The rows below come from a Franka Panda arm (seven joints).
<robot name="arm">
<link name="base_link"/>
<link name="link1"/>
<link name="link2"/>
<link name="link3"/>
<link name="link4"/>
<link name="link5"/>
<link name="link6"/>
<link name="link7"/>
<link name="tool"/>
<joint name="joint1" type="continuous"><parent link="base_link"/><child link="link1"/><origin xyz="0 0 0.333" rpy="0 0 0"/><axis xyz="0 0 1"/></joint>
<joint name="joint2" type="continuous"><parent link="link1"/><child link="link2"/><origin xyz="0 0 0" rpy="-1.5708 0 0"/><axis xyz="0 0 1"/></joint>
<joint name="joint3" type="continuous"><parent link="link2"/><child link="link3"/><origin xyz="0 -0.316 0" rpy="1.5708 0 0"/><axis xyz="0 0 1"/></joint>
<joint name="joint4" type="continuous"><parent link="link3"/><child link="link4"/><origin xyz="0.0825 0 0" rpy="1.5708 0 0"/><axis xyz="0 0 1"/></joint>
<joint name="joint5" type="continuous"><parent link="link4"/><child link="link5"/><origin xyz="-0.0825 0.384 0" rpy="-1.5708 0 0"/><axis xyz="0 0 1"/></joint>
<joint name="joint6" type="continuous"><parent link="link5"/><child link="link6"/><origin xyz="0 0 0" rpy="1.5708 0 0"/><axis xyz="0 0 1"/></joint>
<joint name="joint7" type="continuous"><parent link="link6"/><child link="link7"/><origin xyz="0.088 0 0" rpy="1.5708 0 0"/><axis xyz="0 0 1"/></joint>
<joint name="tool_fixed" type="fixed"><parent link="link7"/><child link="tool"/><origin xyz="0 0 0.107" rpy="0 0 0"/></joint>
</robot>
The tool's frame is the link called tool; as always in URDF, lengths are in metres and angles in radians. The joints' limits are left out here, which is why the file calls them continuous.
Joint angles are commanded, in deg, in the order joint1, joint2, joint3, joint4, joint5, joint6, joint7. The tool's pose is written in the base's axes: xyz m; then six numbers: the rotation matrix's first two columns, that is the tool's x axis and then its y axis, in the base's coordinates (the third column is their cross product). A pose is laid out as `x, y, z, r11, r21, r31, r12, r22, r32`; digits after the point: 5 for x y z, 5 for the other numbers.
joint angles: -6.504 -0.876 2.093 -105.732 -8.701 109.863 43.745
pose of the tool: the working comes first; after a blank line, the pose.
Where each joint sits with the arm in this pose, in the base's axes (m; each line is computed from the numbers above, not from the rounded line before):
joint1: 0.0000 0.0000 0.3330
joint2: 0.0000 0.0000 0.3330
joint3: -0.0048 0.0005 0.6490
joint4: 0.0774 -0.0058 0.6502
joint5: 0.4686 -0.0360 0.6315
joint6: 0.4686 -0.0360 0.6315
joint7: 0.5563 -0.0382 0.6389
the tool: 0.5647 -0.0542 0.5334

0.56469, -0.05418, 0.53339, 0.69385, -0.70172, 0.16177, -0.71580, -0.69663, 0.04832
